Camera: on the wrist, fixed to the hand. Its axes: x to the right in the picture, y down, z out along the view.
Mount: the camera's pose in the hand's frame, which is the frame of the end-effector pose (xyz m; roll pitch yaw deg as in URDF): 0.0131 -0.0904 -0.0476 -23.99 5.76 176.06
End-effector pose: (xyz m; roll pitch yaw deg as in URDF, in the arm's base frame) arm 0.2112 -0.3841 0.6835 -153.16 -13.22 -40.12
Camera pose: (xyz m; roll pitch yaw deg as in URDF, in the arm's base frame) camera 0.2445 -0.3348 0.7676 130.60 9.78 146.07
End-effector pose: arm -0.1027 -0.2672 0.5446 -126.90 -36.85 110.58
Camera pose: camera -0.1003 -0.3197 0.6332 108.26 36.21 -60.77
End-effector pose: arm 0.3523 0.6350 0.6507 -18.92 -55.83 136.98
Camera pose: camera 0.4063 0.7227 0.6527 -8.30 62.50 -47.01
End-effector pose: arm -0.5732 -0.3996 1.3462 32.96 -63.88 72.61
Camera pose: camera -0.4999 -0.3327 1.3187 -71.10 65.77 -123.22
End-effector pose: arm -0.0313 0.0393 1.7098 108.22 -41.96 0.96
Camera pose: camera 0.0247 0.1137 1.6658 -135.34 36.30 175.69
